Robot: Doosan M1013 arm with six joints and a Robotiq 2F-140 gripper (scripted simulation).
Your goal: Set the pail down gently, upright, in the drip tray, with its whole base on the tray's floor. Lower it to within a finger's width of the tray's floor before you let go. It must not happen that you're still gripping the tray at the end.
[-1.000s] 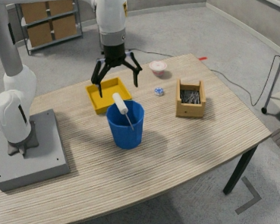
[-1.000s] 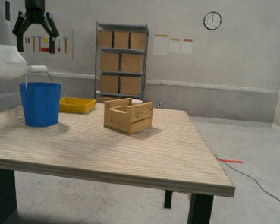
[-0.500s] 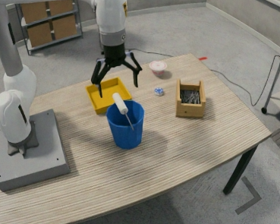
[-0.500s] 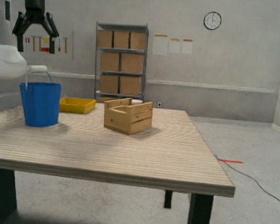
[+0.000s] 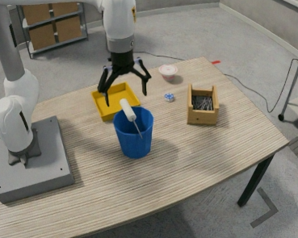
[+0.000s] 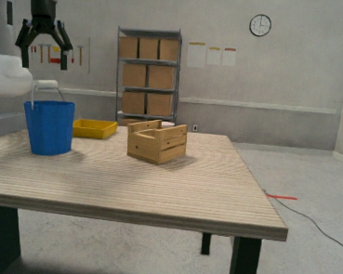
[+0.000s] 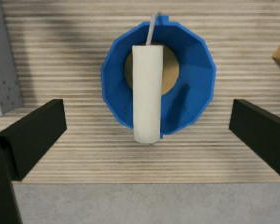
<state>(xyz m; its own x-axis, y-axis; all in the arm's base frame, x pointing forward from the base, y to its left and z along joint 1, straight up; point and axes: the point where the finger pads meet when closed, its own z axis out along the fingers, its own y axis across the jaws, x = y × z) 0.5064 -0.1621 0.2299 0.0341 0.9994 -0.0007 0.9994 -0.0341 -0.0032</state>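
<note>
My gripper is now 90 mm above the white handle grip and 10 mm short of it. The rest, counted from my hand: blue-and-white disc (310 mm ahead, 300 mm below, 230 mm to the left); yellow drip tray (330 mm to the left, 290 mm below, 40 mm ahead); blue pail (160 mm below, 10 mm ahead).
</note>
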